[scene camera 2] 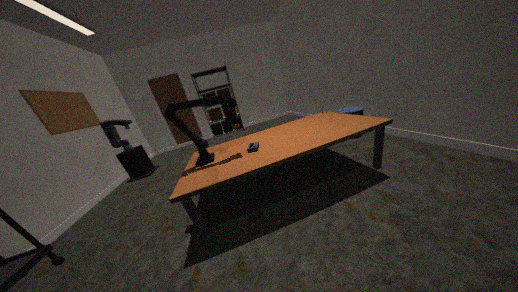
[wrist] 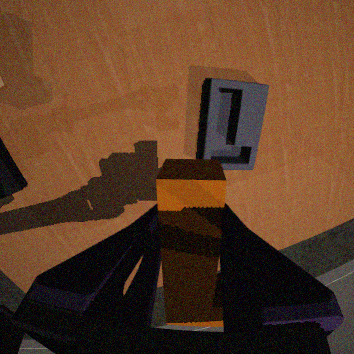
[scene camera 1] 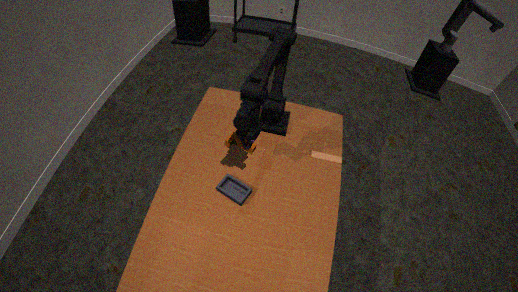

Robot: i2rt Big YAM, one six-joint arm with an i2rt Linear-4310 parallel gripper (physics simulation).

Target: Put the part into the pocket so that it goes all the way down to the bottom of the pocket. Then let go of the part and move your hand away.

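My gripper is shut on an orange block-shaped part. In the wrist view the part stands out beyond the fingertips, with its lower length in shadow. In scene camera 1, orange shows below the dark hand, above the table. The grey-blue pocket block lies on the table, apart from the part. Its pocket opens upward and has an angled outline; in the wrist view the block is ahead and to the right of the part, its long side running nearly up the view. The pocket's bottom is partly in shadow.
The wooden table carries the arm's base behind the block. A pale strip lies near the table's right edge. Another arm on a pedestal and a dark cart stand off the table.
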